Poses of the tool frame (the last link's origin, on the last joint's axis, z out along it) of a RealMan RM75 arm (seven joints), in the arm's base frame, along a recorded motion.
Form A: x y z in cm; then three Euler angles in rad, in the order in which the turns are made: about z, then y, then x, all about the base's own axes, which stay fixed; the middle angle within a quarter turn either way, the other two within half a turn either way.
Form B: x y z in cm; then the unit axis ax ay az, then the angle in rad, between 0 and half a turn. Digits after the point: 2 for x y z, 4 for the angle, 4 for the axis.
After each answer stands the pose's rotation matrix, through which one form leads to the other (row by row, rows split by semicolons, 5 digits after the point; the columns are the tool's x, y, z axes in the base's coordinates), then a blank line. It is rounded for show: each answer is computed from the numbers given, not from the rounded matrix.
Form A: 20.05 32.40 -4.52 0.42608 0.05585 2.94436
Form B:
20.05 32.40 -4.52 0.9768 -0.2085 0.0482 2.9607
0.90917 -0.41266 0.05582; -0.39533 -0.89746 -0.19565; 0.13083 0.15581 -0.97908

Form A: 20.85 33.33 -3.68 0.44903 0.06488 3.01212
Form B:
20.85 33.33 -3.68 0.9743 -0.2203 0.0460 3.0299
0.89897 -0.43318 0.06483; -0.42292 -0.89696 -0.12884; 0.11396 0.08840 -0.98954

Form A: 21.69 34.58 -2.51 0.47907 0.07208 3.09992
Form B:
21.69 34.58 -2.51 0.9709 -0.2363 0.0399 3.1182
0.88512 -0.45976 0.07202; -0.45789 -0.88804 -0.04155; 0.08306 0.00380 -0.99654

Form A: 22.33 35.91 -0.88 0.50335 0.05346 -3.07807
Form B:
22.33 35.91 -0.88 -0.9681 0.2498 -0.0180 3.0668
0.87472 -0.48167 0.05343; -0.48436 -0.87257 0.06339; 0.01609 -0.08133 -0.99656

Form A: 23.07 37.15 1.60 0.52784 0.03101 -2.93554
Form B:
23.07 37.15 1.60 -0.9649 0.2624 0.0120 2.9346
0.86348 -0.50343 0.03101; -0.49849 -0.84243 0.20450; -0.07683 -0.19204 -0.97838

